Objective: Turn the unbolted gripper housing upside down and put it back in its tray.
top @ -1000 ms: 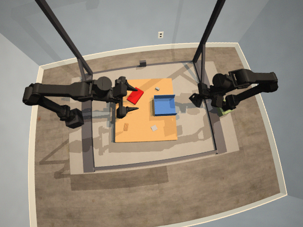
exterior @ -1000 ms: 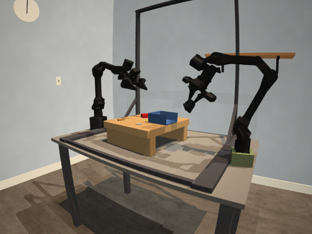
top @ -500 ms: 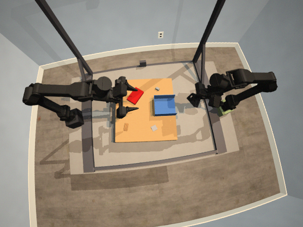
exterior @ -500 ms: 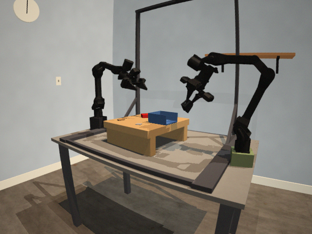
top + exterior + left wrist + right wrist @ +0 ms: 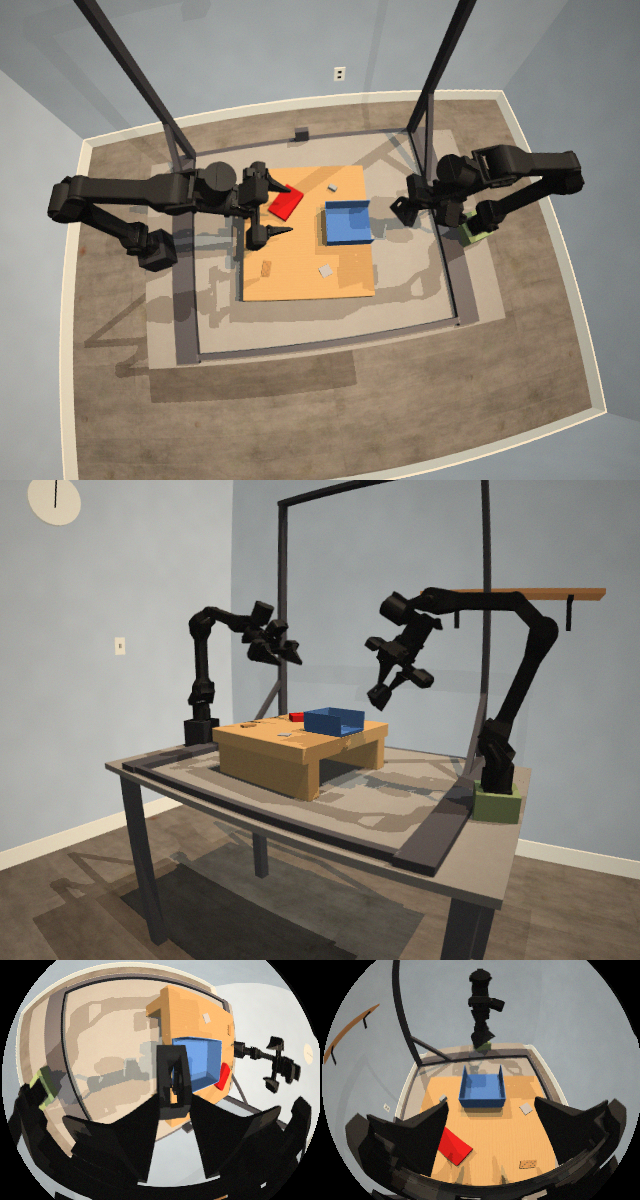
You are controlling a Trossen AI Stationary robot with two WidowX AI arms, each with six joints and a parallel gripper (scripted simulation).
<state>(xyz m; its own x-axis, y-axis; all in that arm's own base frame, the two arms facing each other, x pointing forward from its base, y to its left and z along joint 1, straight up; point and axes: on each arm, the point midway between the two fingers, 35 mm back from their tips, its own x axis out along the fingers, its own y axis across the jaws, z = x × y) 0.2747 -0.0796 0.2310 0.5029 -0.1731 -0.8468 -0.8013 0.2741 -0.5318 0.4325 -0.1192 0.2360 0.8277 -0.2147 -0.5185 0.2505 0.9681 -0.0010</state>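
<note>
The dark gripper housing is 5 cm below my left hand and 2 cm to the right of it. Round my left hand: orange wooden bench 28 cm to the right, 21 cm below, 1 cm behind; then blue tray 19 cm to the right, 14 cm below.
</note>
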